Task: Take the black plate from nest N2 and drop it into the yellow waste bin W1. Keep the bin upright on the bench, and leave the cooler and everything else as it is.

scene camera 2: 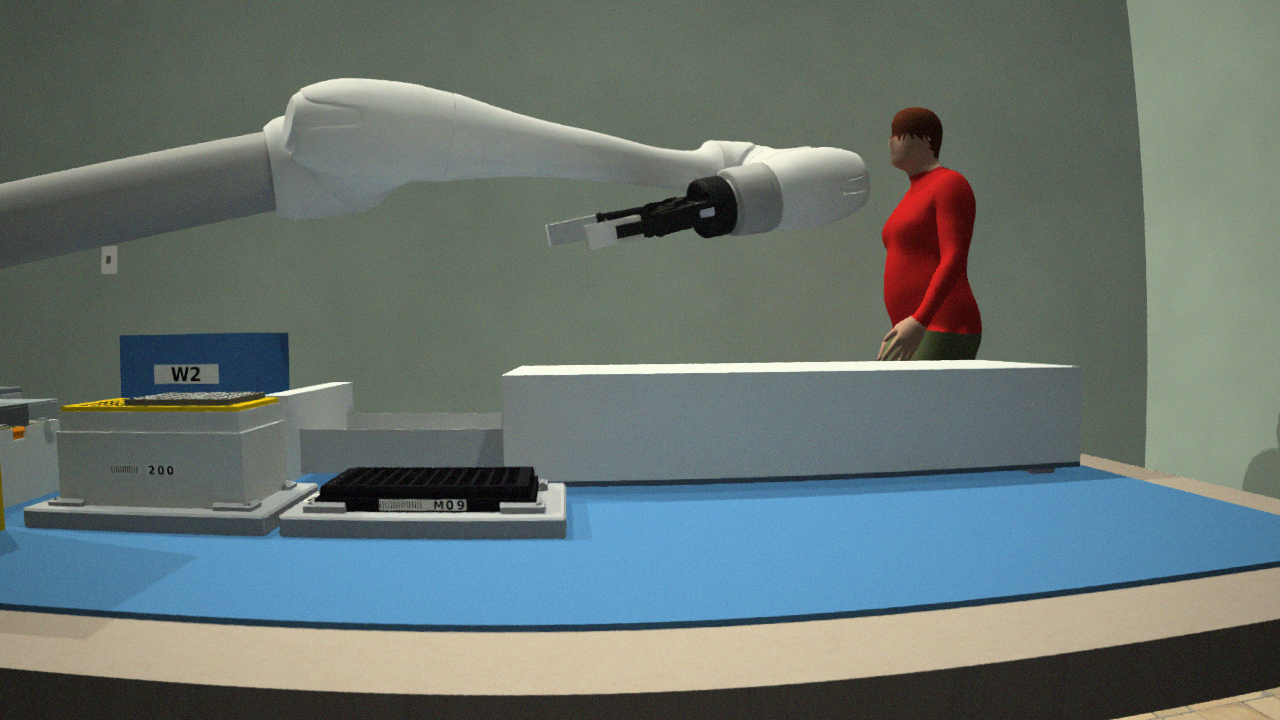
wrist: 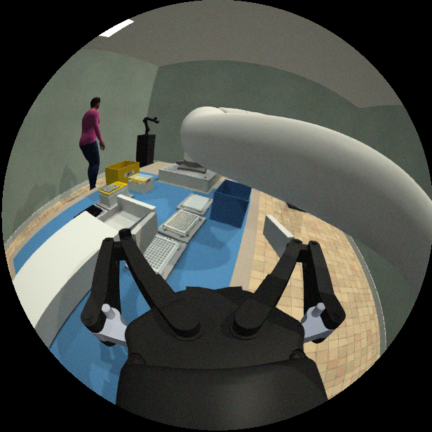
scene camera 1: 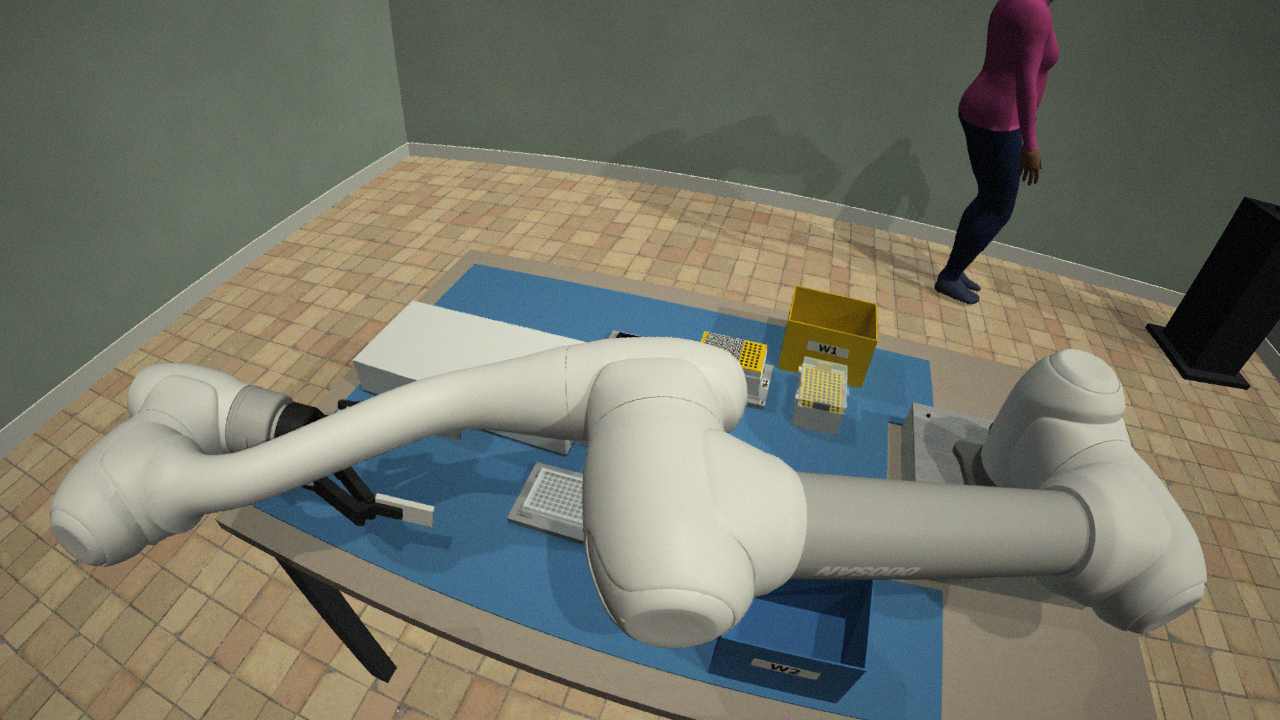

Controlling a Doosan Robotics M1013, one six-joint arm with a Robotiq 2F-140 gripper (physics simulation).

I see my gripper [scene camera 2: 566, 236], a black plate [scene camera 2: 364, 489], a yellow-topped tip box [scene camera 2: 173, 450], a white cooler [scene camera 2: 648, 424], a blue bin W2 [scene camera 1: 810, 637] and a yellow waste bin W1 [scene camera 1: 821, 325].
The yellow-topped tip box shows as well in scene camera 1 [scene camera 1: 751, 355]. The white cooler is seen too in scene camera 1 [scene camera 1: 423, 340]. The blue bin W2 is seen too in scene camera 2 [scene camera 2: 220, 362] and in the wrist view [wrist: 230, 200].
